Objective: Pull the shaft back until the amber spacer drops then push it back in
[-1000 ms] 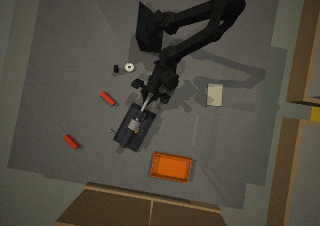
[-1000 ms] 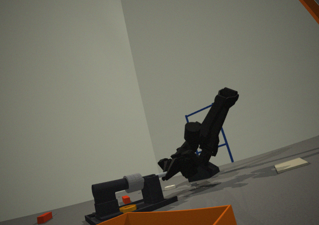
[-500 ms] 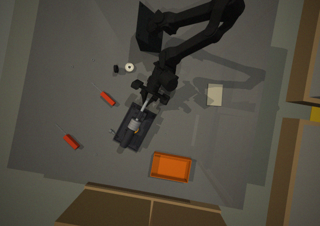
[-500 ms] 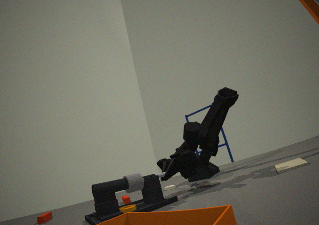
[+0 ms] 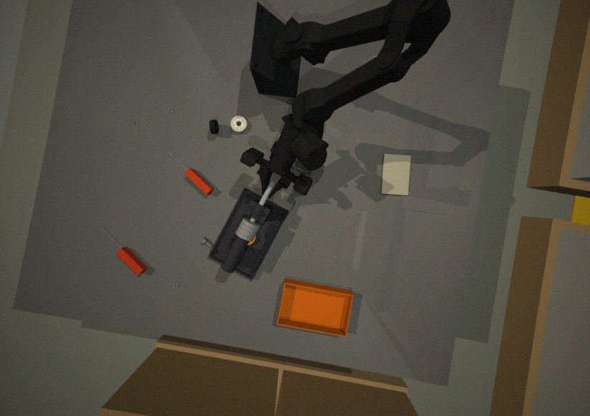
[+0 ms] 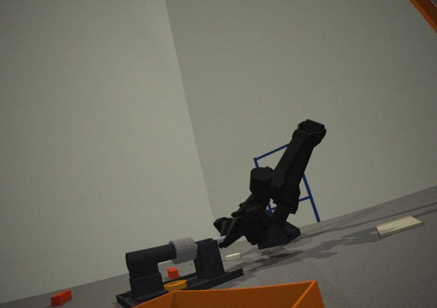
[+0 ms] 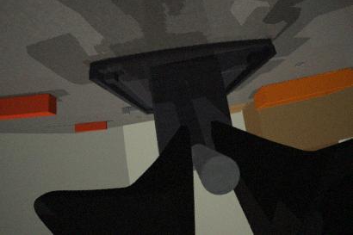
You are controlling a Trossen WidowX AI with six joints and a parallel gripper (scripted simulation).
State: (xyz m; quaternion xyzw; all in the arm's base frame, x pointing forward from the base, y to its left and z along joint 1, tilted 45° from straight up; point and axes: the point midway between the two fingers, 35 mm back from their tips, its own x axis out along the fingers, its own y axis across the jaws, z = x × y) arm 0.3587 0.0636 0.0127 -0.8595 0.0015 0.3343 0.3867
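My gripper tip is now 5 cm short of the shaft, 2 cm below it and 1 cm to the left of it. Also, from my gripper tip: orange tray (29 cm ahead, 20 cm to the left, 5 cm below); then black ring (20 cm to the right, 16 cm behind, 4 cm below); then amber spacer (13 cm ahead, 5 cm below, 4 cm to the right).
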